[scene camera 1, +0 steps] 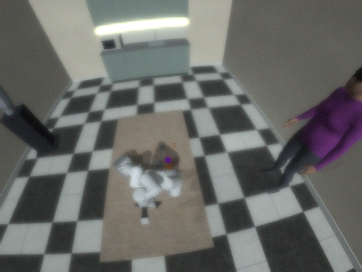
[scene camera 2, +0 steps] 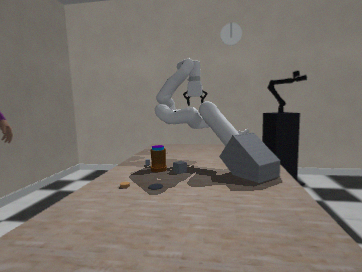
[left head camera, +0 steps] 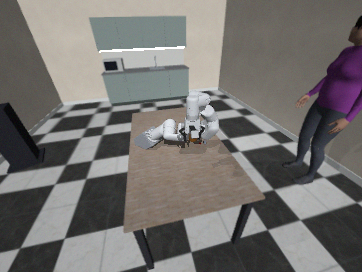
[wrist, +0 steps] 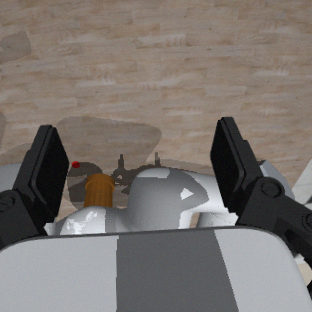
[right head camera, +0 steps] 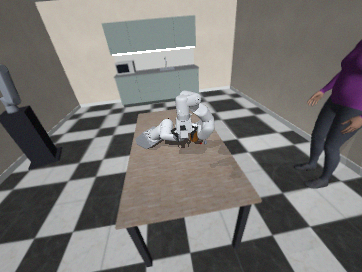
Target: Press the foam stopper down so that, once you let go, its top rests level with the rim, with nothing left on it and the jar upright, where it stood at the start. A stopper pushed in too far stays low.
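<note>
The orange-brown jar (left head camera: pixel 196 141) (right head camera: pixel 194 137) (scene camera 2: pixel 158 160) (wrist: pixel 100 192) stands upright on the table. In scene camera 2 a cyan band (scene camera 2: pixel 158 149) shows above its rim, with a purple disc-like top (scene camera 2: pixel 158 146) over it. The purple top (scene camera 1: pixel 168 160) also shows in scene camera 1. Whether the purple part is the stopper or a separate piece I cannot tell. In the wrist view the arm hides the jar's upper end. My gripper (scene camera 2: pixel 196 102) (wrist: pixel 138 139) is open and empty, high above the table and well apart from the jar, pointing down in scene camera 2.
A grey block (scene camera 2: pixel 179 167) stands beside the jar, with a small grey cylinder (scene camera 2: pixel 147 163) on its other side. A dark disc (scene camera 2: pixel 155 187) and a small orange piece (scene camera 2: pixel 124 185) lie nearer that camera. A red disc (wrist: pixel 75 164) lies near the jar. The grey arm base (scene camera 2: pixel 250 157) is on the table.
</note>
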